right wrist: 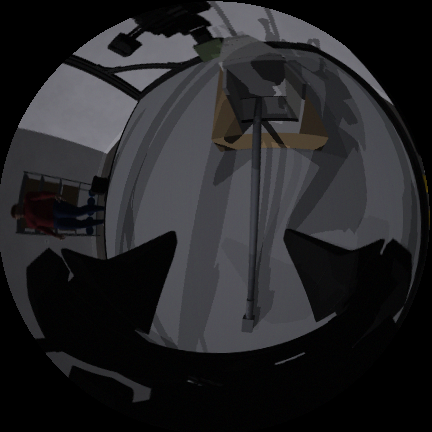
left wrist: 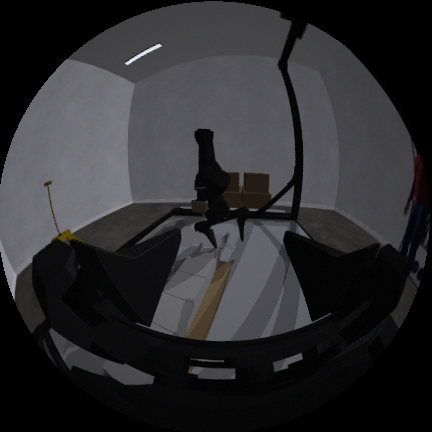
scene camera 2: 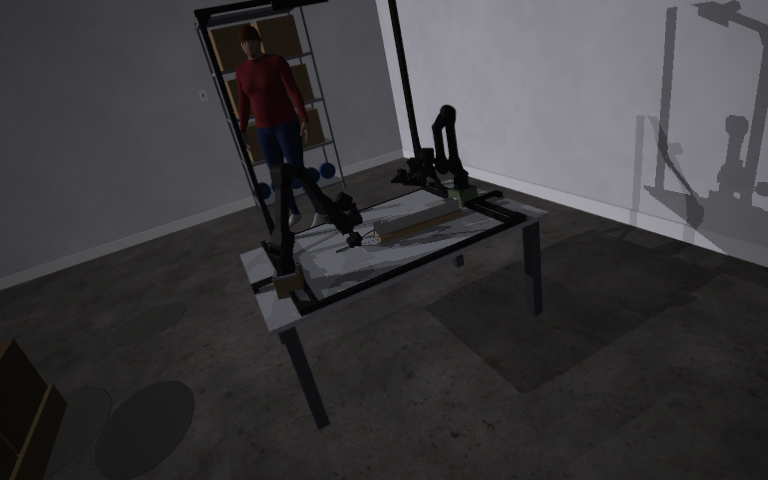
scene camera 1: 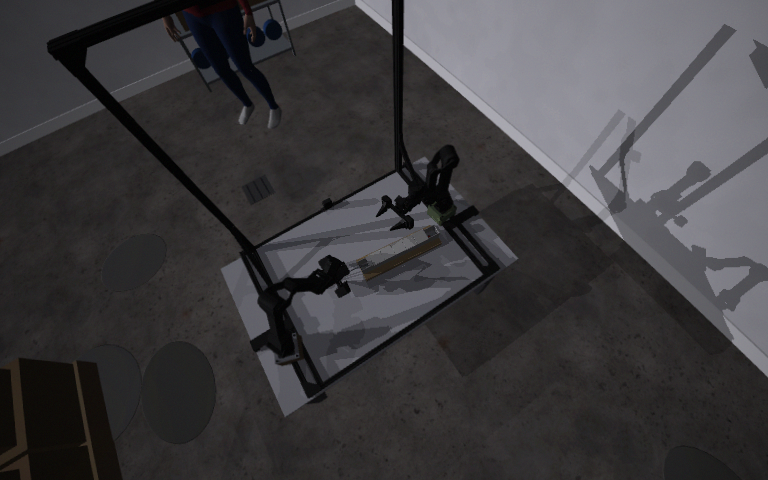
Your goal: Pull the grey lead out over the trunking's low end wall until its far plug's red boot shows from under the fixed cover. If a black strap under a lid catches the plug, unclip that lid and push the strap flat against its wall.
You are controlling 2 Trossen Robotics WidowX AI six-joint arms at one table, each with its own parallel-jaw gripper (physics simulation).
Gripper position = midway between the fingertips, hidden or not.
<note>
I see my left gripper (left wrist: 234, 235), my right gripper (right wrist: 232, 235), a tan trunking (scene camera 2: 384, 233) and a grey lead (right wrist: 256, 127).
My right gripper is seen too in the left wrist view (left wrist: 228, 244). The tan trunking is seen too in the right wrist view (right wrist: 288, 119), in the left wrist view (left wrist: 197, 327) and in scene camera 1 (scene camera 1: 369, 272).
</note>
